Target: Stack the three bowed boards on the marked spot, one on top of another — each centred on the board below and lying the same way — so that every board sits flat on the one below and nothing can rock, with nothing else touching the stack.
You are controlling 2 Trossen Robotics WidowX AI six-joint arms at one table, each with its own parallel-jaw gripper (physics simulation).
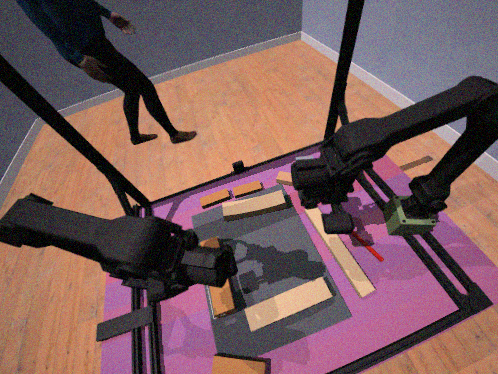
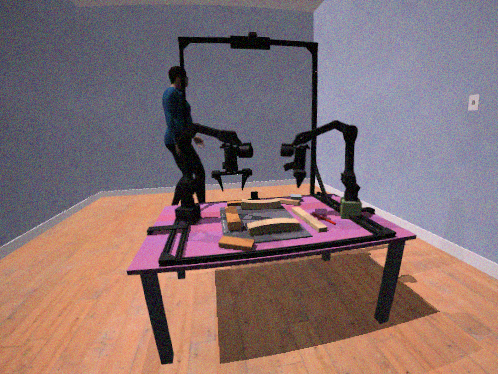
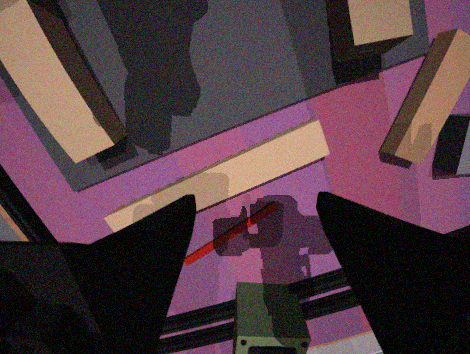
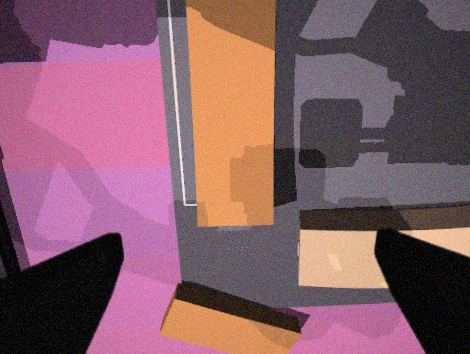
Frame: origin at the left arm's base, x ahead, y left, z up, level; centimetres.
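Seen in the pictures: left gripper, fingertip midpoint: (image 1: 324,211) (image 2: 297,186) (image 3: 256,201); right gripper, fingertip midpoint: (image 2: 232,190) (image 4: 249,243); left arm's base, link origin: (image 1: 414,209) (image 2: 350,200); right arm's base, link origin: (image 2: 187,206).
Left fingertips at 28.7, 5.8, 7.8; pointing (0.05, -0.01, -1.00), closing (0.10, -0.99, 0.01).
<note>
Pixels of each thing's top centre, then the offset from my left fingertips to it, as dx, dy, dz. "spot": a spot on its surface instead. Level surfaces: height alone.
- orange board, top centre: (image 4: 232,72) (image 1: 215,271) (image 2: 232,213) +31.8, +16.3, -11.6
- grey mat, surface height: dz -16.4
- white outline, surface spot: (image 4: 179,130) spot: +34.0, +22.6, -16.4
- pale bowed board, top centre: (image 4: 446,258) (image 3: 22,47) (image 1: 289,302) (image 2: 274,220) +9.1, +22.5, -11.4
- pale board, top centre: (image 1: 253,202) (image 2: 261,199) +22.3, -8.7, -11.2
- red stick, top centre: (image 3: 228,236) (image 1: 360,239) -14.0, +1.3, -16.5
- orange block, top centre: (image 4: 230,337) (image 1: 237,371) (image 2: 236,240) +21.6, +39.8, -13.9
An orange board (image 1: 223,301) (image 2: 233,220) (image 4: 230,100) lies on the grey mat (image 1: 235,332) beside a white outline (image 4: 179,130); whether it is bowed is unclear. A pale bowed board (image 1: 287,305) (image 2: 272,227) (image 3: 55,85) (image 4: 335,255) lies arch up near the mat's front. Another pale board (image 1: 254,205) (image 2: 261,204) (image 3: 380,20), slightly arched, lies at its back. My right gripper (image 2: 233,188) (image 4: 249,243) is wide open and empty, above the orange board. My left gripper (image 2: 300,186) (image 3: 256,201) is open and empty, above the table at the right.
A long pale straight board (image 1: 340,250) (image 2: 310,218) (image 3: 260,160) and a red stick (image 1: 370,248) (image 3: 205,250) lie right of the mat. An orange block (image 1: 240,365) (image 2: 236,243) (image 4: 225,325) lies in front. Two small orange blocks (image 1: 215,198) (image 1: 247,189) lie behind.
</note>
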